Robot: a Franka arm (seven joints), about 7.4 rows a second.
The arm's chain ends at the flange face. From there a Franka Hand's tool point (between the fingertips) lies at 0.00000 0.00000 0.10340 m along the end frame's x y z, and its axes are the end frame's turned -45 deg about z.
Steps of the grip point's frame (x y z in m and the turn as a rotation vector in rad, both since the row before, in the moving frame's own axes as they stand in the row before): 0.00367, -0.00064, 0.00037, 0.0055, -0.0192, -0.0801; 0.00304, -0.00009, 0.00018, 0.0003, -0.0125, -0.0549; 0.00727, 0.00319, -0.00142, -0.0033, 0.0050, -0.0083; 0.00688, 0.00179, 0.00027, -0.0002, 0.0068, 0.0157; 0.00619, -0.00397, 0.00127, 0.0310, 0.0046, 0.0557; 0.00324, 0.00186, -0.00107, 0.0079, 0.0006, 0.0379
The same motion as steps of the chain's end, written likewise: 0.00391, -0.00412, 0.00039, -0.0097, -0.0175, -0.0801; 0.00300, -0.00313, 0.00019, -0.0086, -0.0091, -0.0549; 0.00679, -0.00276, -0.00142, 0.0012, 0.0059, -0.0083; 0.00562, -0.00312, 0.00027, 0.0047, 0.0049, 0.0157; 0.00343, -0.00453, 0.00132, 0.0252, -0.0187, 0.0557; 0.00413, -0.00034, -0.00107, 0.0060, -0.0052, 0.0379
